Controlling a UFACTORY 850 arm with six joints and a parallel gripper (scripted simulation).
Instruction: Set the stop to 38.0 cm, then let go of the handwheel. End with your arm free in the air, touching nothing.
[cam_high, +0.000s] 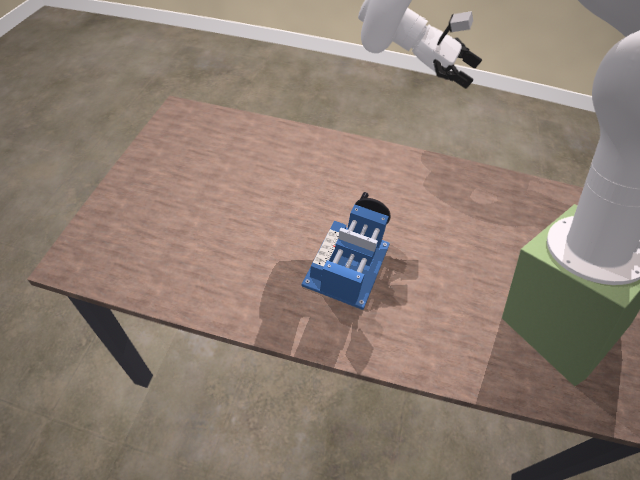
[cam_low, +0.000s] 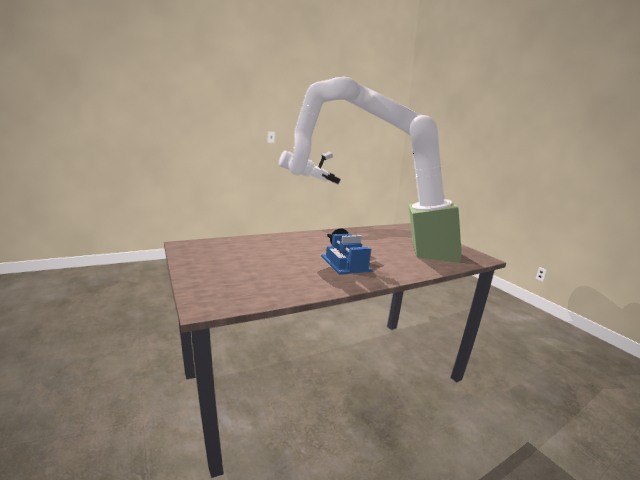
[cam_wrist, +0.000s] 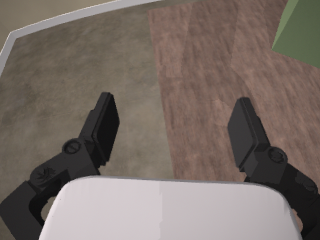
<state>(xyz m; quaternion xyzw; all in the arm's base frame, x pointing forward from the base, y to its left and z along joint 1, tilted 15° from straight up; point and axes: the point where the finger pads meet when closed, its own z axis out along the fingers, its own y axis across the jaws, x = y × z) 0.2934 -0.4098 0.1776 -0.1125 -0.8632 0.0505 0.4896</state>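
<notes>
My gripper is now 16 cm short of the black handwheel, 34 cm to the right of it and 21 cm above it. Also, from my hand: grey stop block 16 cm ahead, 48 cm to the left, 20 cm below.
</notes>
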